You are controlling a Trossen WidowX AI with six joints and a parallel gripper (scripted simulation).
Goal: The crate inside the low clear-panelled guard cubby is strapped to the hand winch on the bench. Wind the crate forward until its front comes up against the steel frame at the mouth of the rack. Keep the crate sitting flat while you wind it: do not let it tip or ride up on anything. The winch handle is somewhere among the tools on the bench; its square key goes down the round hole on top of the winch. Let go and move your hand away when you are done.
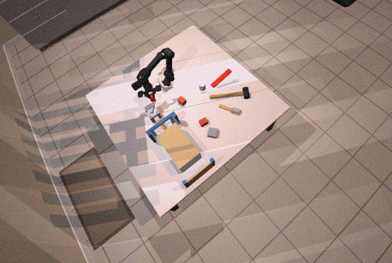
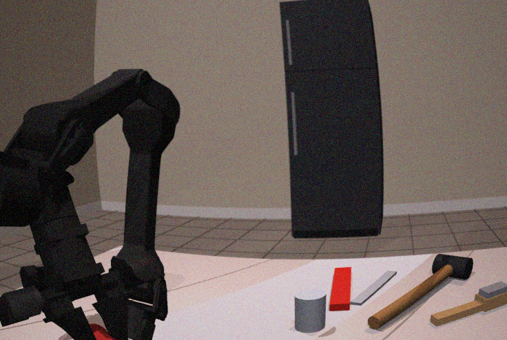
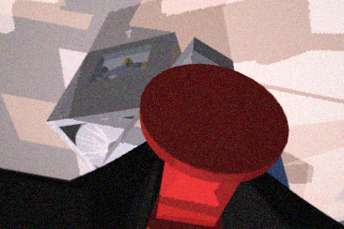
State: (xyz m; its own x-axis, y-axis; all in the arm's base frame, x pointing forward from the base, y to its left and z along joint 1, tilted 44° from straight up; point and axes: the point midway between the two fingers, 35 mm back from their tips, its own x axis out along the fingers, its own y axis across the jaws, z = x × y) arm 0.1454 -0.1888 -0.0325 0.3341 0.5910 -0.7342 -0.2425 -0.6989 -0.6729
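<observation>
My gripper tip is now 20 mm short of the winch handle, 20 mm to the left of it and 30 mm above it. From my gripper tip the other things lie so: clear-panelled cubby: 470 mm ahead, 20 mm below; grey hand winch: 50 mm ahead, 70 mm to the right, 100 mm below; red knob: 10 mm behind.
</observation>
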